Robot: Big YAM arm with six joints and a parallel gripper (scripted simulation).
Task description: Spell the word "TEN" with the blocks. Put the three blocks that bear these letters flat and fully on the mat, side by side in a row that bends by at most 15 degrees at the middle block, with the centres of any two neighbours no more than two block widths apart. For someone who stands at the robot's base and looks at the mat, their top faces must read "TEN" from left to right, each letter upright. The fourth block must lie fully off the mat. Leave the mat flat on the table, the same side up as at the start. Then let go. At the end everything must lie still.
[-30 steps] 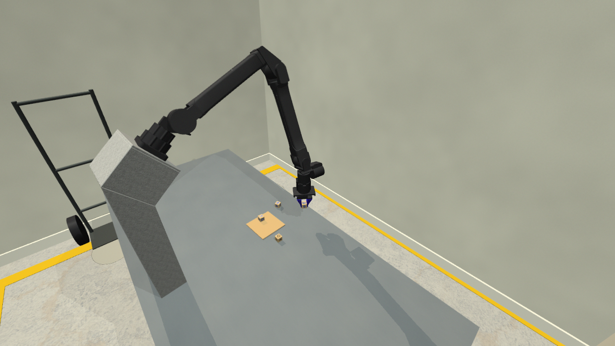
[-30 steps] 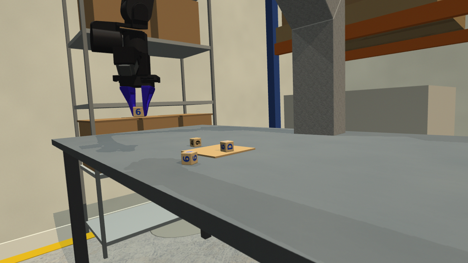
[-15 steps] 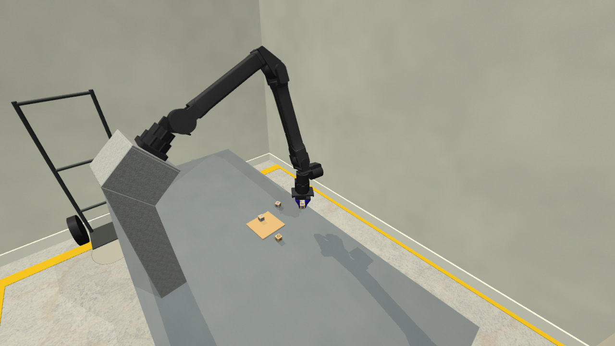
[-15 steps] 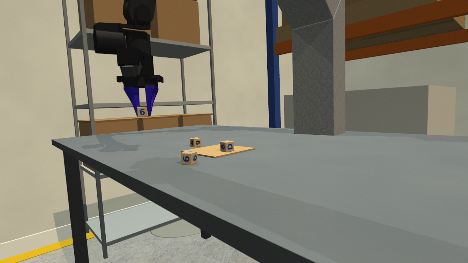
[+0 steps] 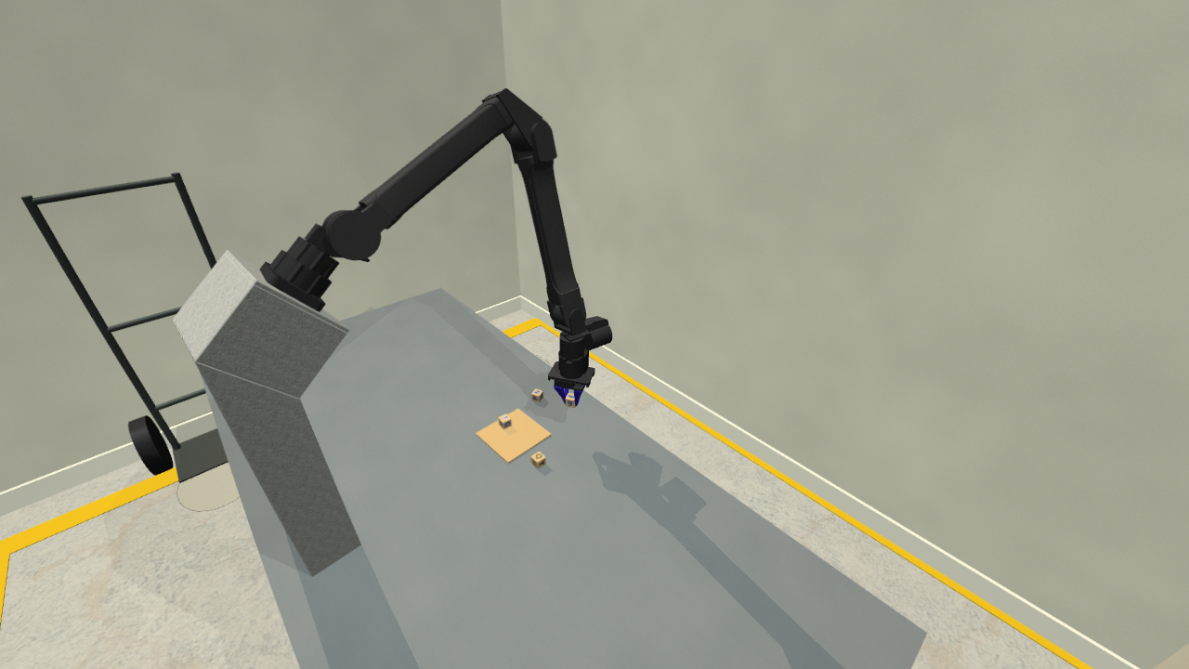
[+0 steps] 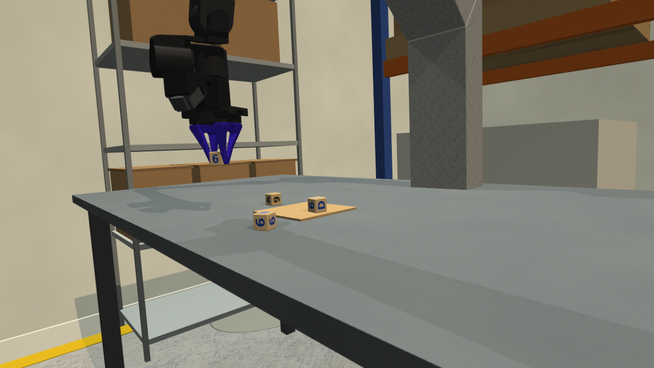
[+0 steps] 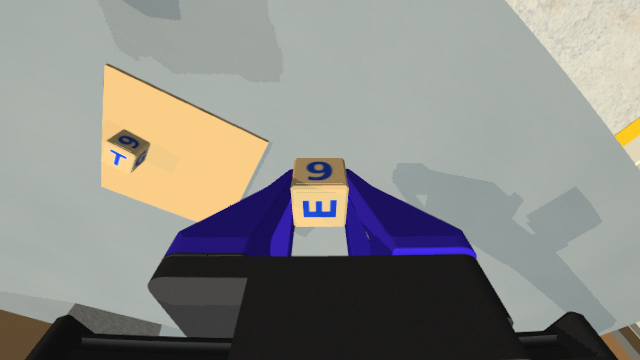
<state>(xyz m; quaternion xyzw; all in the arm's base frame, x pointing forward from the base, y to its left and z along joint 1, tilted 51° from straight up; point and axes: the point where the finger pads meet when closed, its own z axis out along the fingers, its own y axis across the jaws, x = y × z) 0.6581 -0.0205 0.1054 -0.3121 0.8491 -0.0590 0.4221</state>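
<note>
The tan mat is 14 cm behind my hand, 6 cm to the left of it and 10 cm below it.
</note>
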